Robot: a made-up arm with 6 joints.
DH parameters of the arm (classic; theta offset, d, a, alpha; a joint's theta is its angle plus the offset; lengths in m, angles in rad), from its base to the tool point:
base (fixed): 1.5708 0.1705 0 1.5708
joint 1: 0 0.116 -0.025 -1.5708
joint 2: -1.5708 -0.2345 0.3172 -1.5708
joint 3: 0 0.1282 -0.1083 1.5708
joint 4: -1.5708 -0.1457 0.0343 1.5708
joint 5: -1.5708 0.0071 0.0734 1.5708
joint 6: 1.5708 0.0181 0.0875 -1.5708
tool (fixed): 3.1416 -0.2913 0 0
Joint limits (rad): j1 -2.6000..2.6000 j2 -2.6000..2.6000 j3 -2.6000..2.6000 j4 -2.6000..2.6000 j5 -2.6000..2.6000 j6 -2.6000..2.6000
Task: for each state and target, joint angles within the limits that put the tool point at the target. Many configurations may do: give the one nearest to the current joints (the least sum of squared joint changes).
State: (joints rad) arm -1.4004 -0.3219 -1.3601 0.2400 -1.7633 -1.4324
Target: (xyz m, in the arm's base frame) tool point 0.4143 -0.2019 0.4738
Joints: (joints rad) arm -1.1590 -0.9934 -1.4577 -0.2992 -1.8996 -1.8658
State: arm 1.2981 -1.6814 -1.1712 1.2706 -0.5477 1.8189
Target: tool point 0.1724 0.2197 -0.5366
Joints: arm 1.0767 -1.1866 -1.4771 1.0284 -0.5156 1.3262
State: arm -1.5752 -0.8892 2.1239 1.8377 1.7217 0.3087
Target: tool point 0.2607 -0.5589 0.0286
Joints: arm -0.9882 -1.1335 1.4298 1.7739 1.6112 0.1823
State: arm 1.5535 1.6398 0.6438 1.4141 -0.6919 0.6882
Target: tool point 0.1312 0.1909 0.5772
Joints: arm 2.1088 2.1801 0.4745 1.8735 -0.7291 1.3692
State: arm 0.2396 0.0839 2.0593 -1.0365 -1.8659 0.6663
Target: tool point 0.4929 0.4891 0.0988
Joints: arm 0.1524 0.1867 2.4624 -0.8009 -2.2154 0.6399
